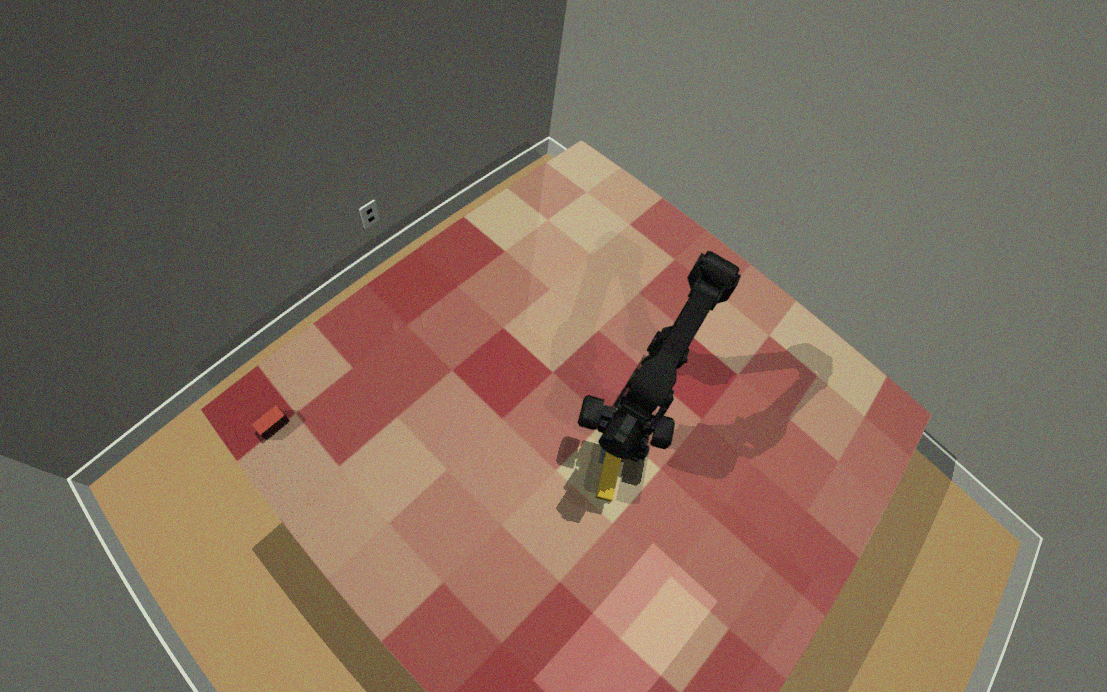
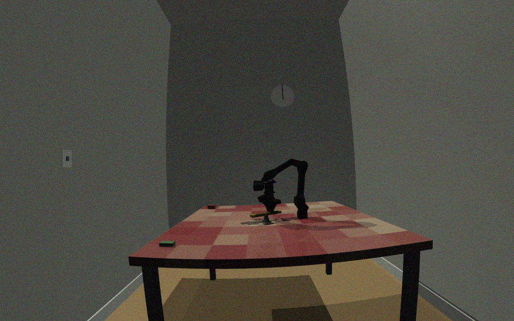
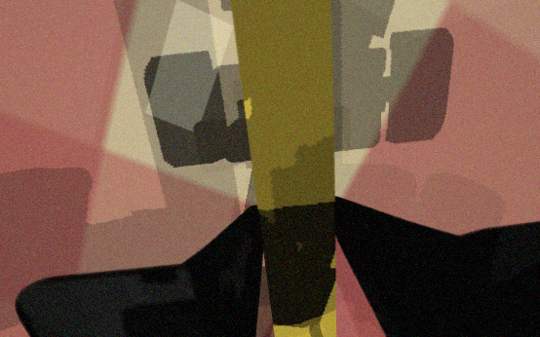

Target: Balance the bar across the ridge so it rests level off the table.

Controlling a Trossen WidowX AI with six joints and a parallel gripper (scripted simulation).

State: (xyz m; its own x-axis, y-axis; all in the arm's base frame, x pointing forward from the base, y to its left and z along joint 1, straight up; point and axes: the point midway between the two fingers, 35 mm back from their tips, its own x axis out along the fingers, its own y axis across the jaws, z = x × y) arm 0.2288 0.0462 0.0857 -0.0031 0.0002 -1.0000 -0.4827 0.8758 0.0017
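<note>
The yellow bar lies 30 mm ahead of my gripper tip and 10 mm to the left of it. The rest, counted from my gripper tip: orange-red block (550 mm to the right, 510 mm ahead, 30 mm below); then small green block (510 mm ahead, 450 mm to the left, 40 mm below).
</note>
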